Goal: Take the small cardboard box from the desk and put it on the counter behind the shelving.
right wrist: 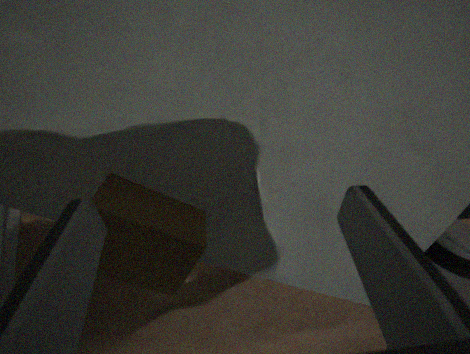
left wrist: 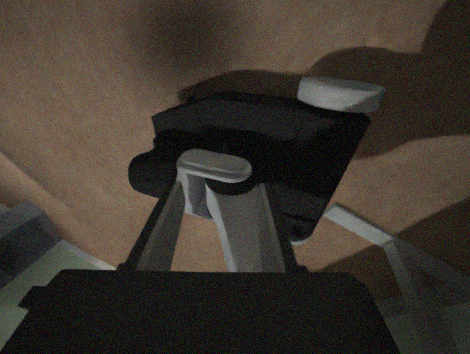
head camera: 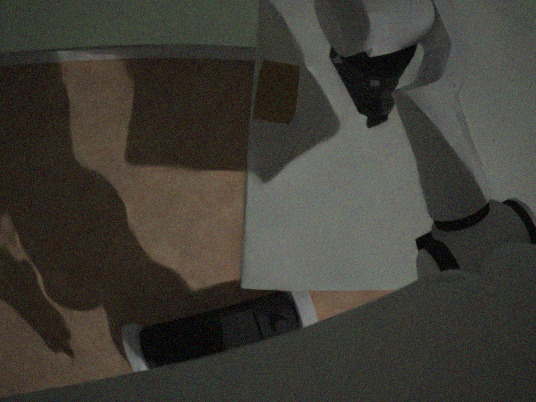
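Pixels of known places: left gripper, between the fingertips: (left wrist: 220, 192); right gripper, between the fingertips: (right wrist: 225, 208) (head camera: 356, 91); robot's base, origin of its link: (head camera: 216, 329).
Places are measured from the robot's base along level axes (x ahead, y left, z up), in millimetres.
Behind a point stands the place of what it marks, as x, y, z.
The small cardboard box (head camera: 276, 92) @(442, -204, 771) (right wrist: 150, 215) @(443, -240, 758) is brown and sits in shadow at the left edge of the pale grey desk (head camera: 325, 225) @(226, -227, 721) (right wrist: 325, 100) @(309, -330, 721). My right gripper (head camera: 377, 122) (right wrist: 225, 208) @(396, -303, 840) is open and empty above the desk, to the right of the box in the head view. In the right wrist view its left finger covers part of the box's left side. My left gripper (left wrist: 220, 192) @(-145, 265, 564) is half open and empty, hanging in front of the robot's own base, whose grey part shows behind the fingers. I cannot make out the counter or the shelving.
The brown floor (head camera: 190, 225) @(353, -24, 1) (left wrist: 90, 100) @(-1067, 111, 1) carries large shadows. A green surface (head camera: 125, 25) @(1030, 42, 231) with a grey edge lies at the top left of the head view. My dark base (head camera: 220, 330) @(26, -13, 191) (left wrist: 280, 135) @(-120, 152, 170) shows with a white wheel (left wrist: 340, 94). A pale bar (left wrist: 357, 222) stands at the right.
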